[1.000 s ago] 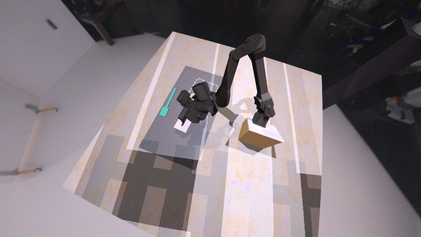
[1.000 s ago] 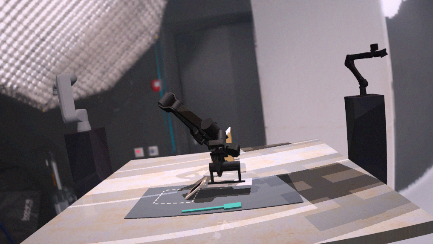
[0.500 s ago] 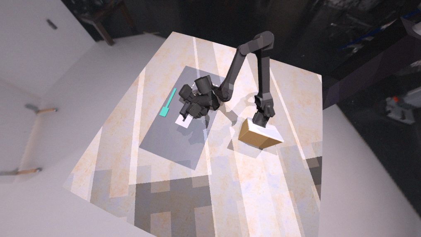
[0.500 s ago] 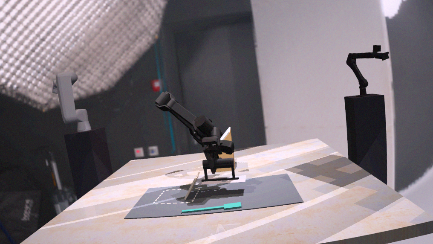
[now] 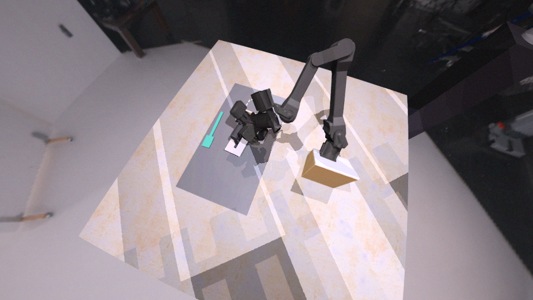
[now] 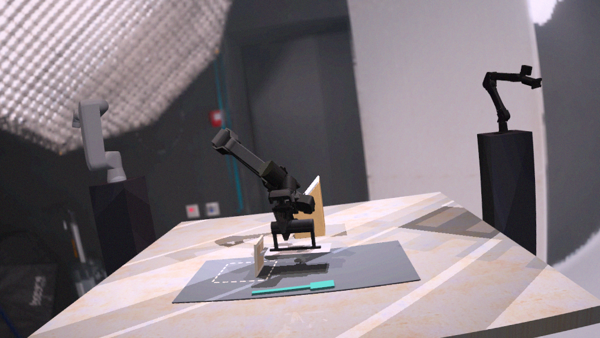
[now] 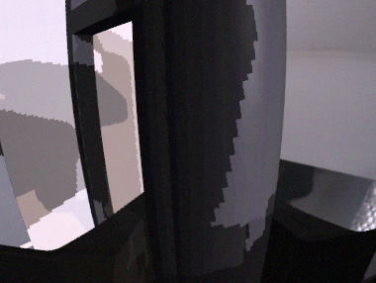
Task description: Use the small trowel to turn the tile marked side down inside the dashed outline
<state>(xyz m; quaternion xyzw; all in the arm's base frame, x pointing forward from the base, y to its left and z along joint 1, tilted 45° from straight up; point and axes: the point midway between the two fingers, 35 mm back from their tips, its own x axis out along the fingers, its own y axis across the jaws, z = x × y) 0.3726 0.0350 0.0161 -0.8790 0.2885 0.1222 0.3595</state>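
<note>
Right now the tan square tile is 9 cm to the right of my gripper tip, 5 cm below it and 2 cm behind it. Also, from my gripper tip: dark mat: 12 cm below, 2 cm to the left; then teal trowel: 13 cm ahead, 10 cm below, 6 cm to the left.
</note>
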